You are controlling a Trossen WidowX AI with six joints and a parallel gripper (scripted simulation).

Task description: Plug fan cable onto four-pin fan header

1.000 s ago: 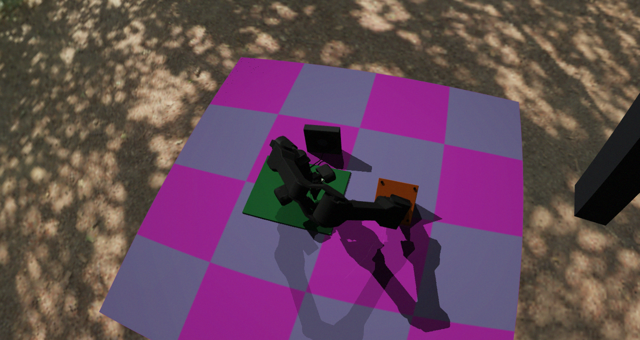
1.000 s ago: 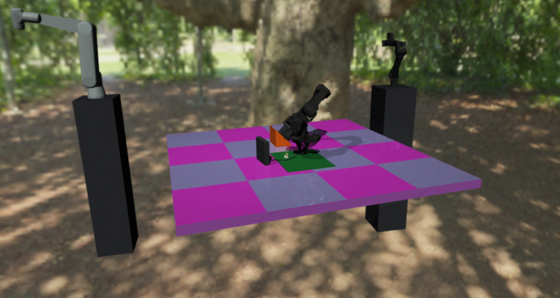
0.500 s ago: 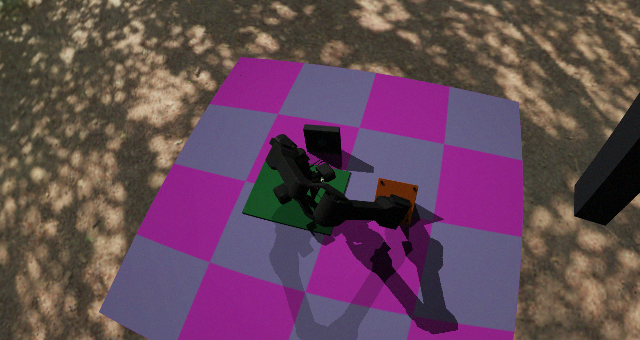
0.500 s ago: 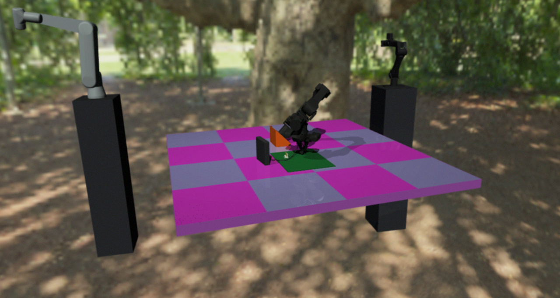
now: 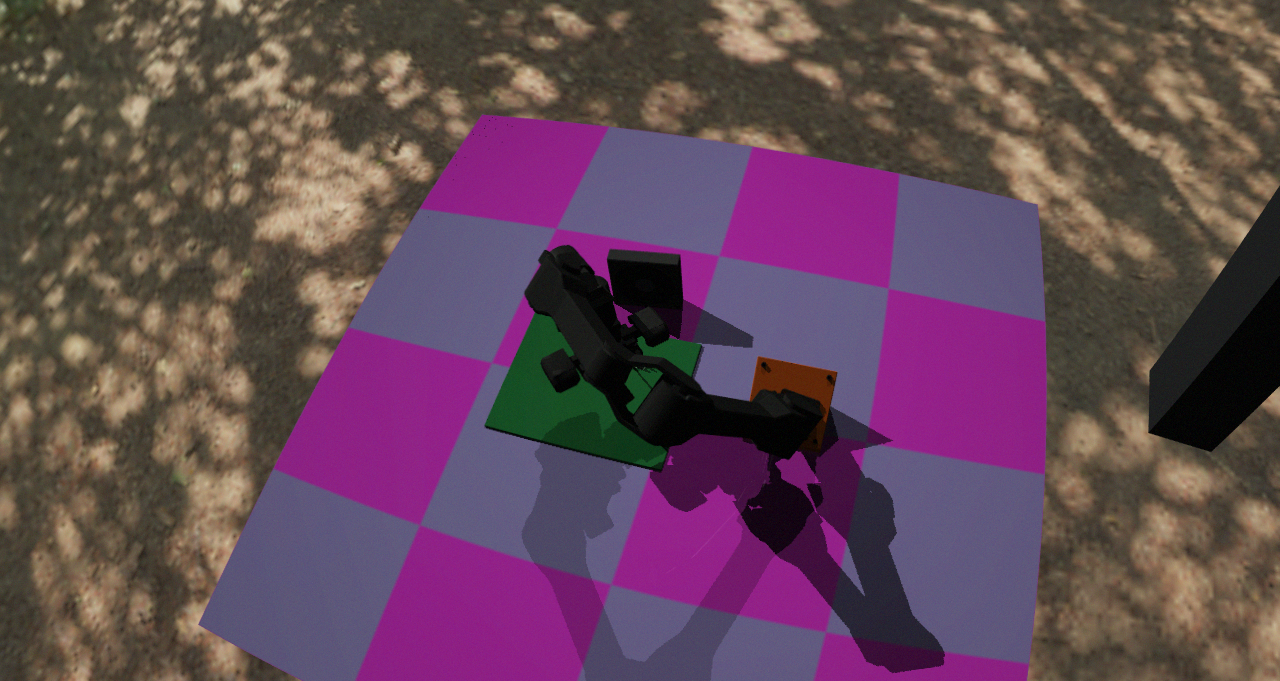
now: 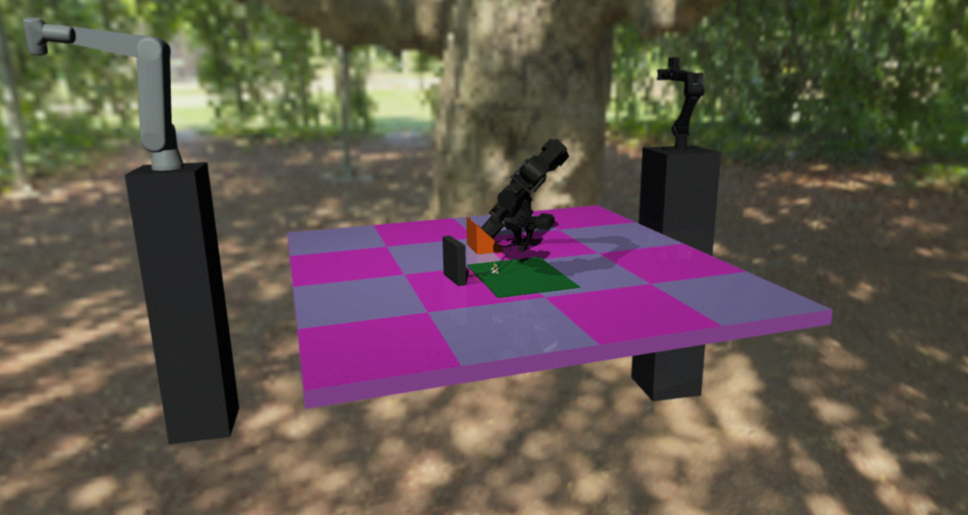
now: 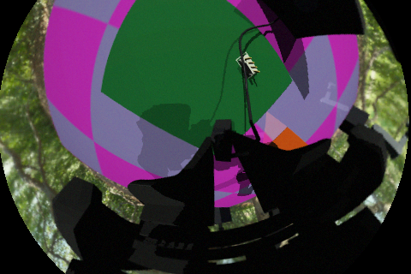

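Now: gripper tip 90 mm above the green board, 60 mm short of it and 30 mm to the left of it. Also, from my gripper tip: black fan (210 mm to the right, 40 mm ahead, 20 mm below); black plug (10 mm behind).
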